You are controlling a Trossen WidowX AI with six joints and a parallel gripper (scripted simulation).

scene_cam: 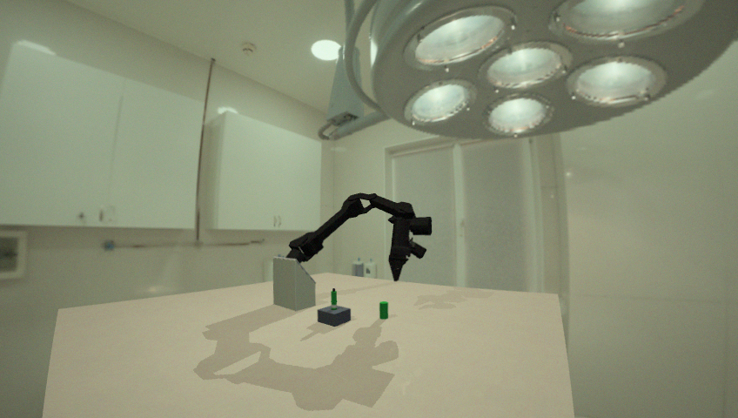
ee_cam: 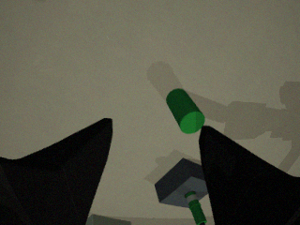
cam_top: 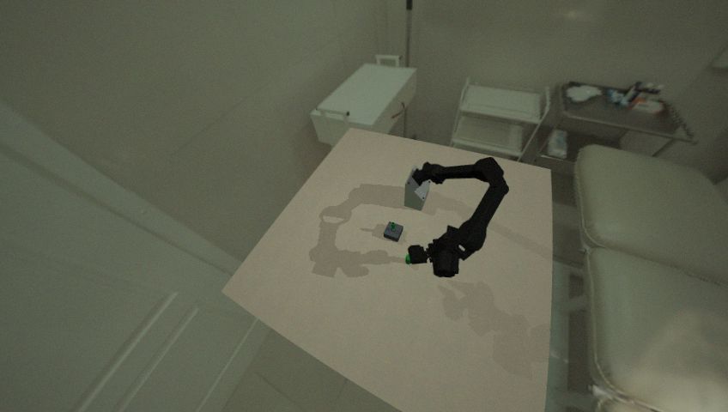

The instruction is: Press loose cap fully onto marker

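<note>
Now: gripper tip 80 mm above the green cap and 70 mm to the left of it. From my gripper tip the other things lie so: holder block (190 mm to the right, 100 mm behind, 90 mm below).
</note>
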